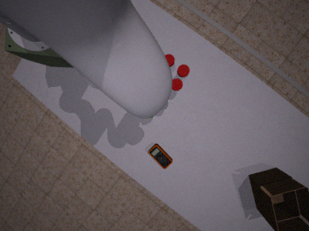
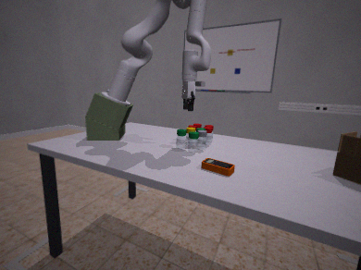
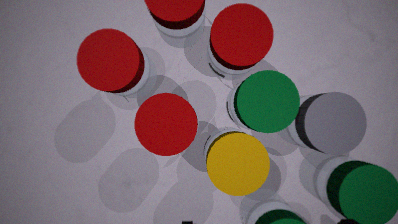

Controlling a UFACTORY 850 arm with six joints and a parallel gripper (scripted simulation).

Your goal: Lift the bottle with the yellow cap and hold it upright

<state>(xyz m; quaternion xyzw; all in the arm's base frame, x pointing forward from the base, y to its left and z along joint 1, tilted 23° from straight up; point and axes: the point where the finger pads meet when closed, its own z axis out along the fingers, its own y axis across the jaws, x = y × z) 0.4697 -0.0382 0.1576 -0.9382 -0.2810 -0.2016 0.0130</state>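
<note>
Right now my hand is 2 cm short of the yellow-capped bottle, 1 cm to the right of it and 18 cm above it. Also, from my hand: grey-capped bottle: 10 cm ahead, 4 cm to the right, 18 cm below; cardboard box: 80 cm ahead, 19 cm to the right, 16 cm below; orange multimeter: 21 cm ahead, 29 cm to the right, 21 cm below.
</note>
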